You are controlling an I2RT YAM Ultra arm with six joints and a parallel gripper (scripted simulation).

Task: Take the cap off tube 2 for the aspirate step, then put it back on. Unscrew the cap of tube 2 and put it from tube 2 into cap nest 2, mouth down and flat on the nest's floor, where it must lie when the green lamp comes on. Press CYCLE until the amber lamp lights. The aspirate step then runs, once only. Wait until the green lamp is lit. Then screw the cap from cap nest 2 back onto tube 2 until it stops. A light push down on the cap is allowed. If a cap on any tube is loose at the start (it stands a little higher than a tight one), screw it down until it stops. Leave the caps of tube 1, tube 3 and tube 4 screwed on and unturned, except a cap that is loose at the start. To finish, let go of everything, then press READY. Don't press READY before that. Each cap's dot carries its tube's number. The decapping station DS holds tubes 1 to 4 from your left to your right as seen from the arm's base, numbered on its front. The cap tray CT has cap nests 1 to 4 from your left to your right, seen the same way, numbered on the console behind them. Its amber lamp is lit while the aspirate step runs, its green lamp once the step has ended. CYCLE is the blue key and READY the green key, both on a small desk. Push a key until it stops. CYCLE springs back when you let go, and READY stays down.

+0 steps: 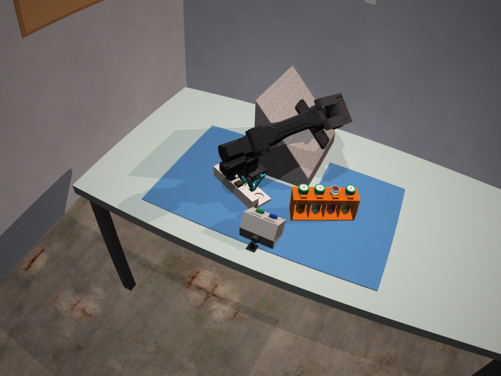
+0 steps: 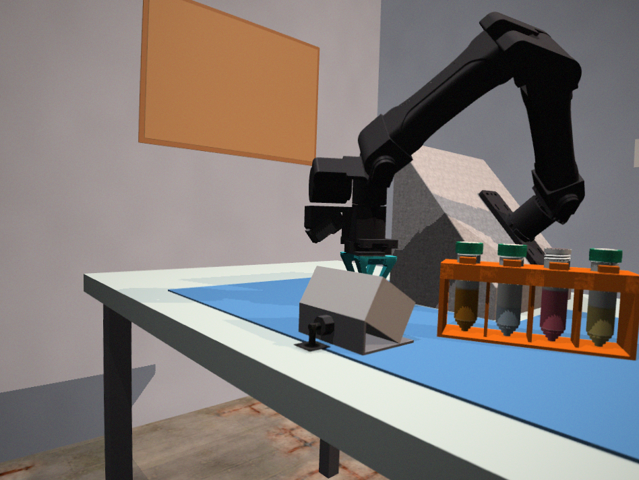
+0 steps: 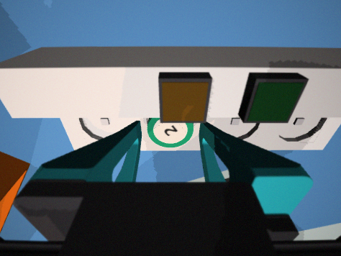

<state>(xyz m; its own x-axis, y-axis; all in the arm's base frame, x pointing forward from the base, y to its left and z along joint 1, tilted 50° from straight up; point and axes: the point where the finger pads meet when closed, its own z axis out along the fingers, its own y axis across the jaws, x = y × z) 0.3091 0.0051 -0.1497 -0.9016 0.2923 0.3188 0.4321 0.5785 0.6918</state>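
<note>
My gripper is now 10 mm above the cap 2. Also, from my hand: cap 3: 240 mm to the left, 90 mm above; cap 4: 200 mm to the left, 90 mm above, 20 mm ahead; key desk: 150 mm ahead, 120 mm to the left, 30 mm above.
</note>
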